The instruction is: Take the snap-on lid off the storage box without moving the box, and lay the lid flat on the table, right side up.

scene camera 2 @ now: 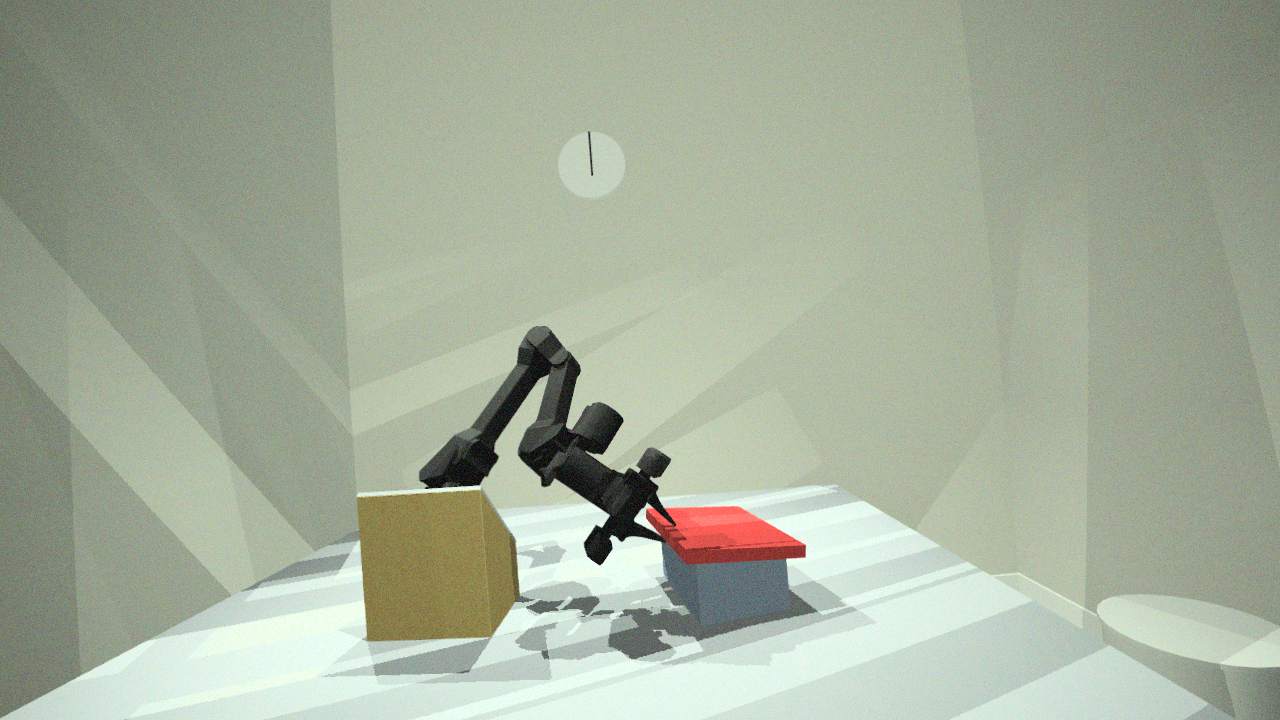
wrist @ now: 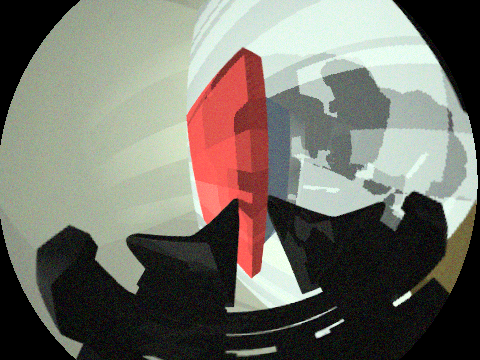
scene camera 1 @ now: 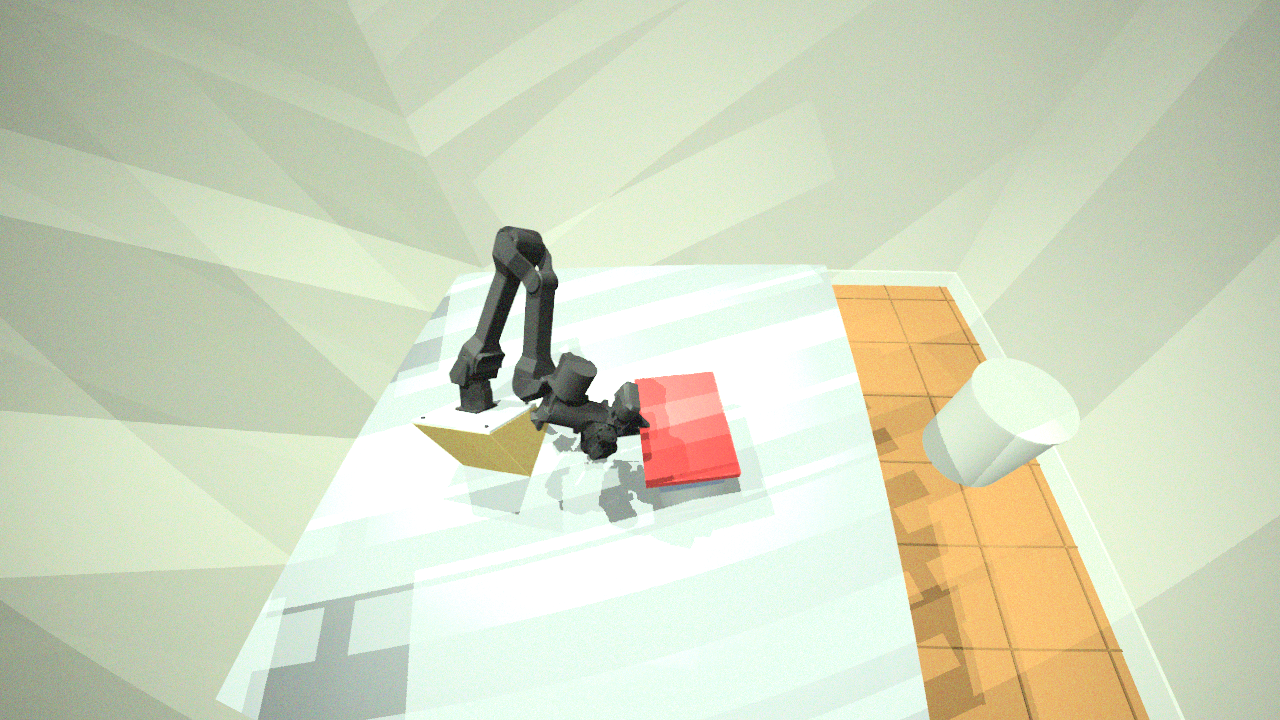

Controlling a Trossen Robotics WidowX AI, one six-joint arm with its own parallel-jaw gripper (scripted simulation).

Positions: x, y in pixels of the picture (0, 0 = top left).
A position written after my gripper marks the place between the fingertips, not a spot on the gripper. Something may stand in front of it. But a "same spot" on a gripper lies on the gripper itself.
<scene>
my gripper: scene camera 2 670, 533; wrist; scene camera 1
red lid: scene camera 2; wrist 227, 126; scene camera 1
same spot on my gripper: (scene camera 1: 622, 428) = (wrist: 193, 251)
same spot on red lid: (scene camera 1: 689, 441) = (scene camera 2: 729, 531)
</scene>
